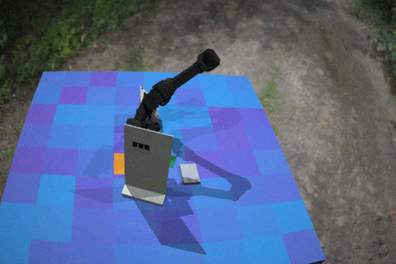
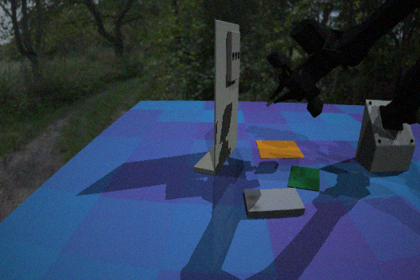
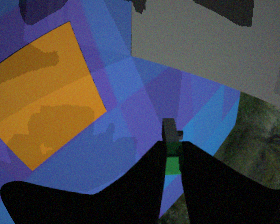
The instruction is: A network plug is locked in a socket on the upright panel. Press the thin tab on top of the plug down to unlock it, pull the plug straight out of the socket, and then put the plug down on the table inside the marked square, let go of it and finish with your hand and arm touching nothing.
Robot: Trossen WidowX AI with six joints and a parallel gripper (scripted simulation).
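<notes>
Now: gripper tip 14 cm above the orange marked square, 3 cm past it and 1 cm to the left of it. The rest, counted from my gripper tip: green square patch 15 cm to the left, 14 cm below, 7 cm behind; upright grey panel 12 cm ahead, 6 cm to the left, 1 cm above; network plug right at my gripper tip.
</notes>
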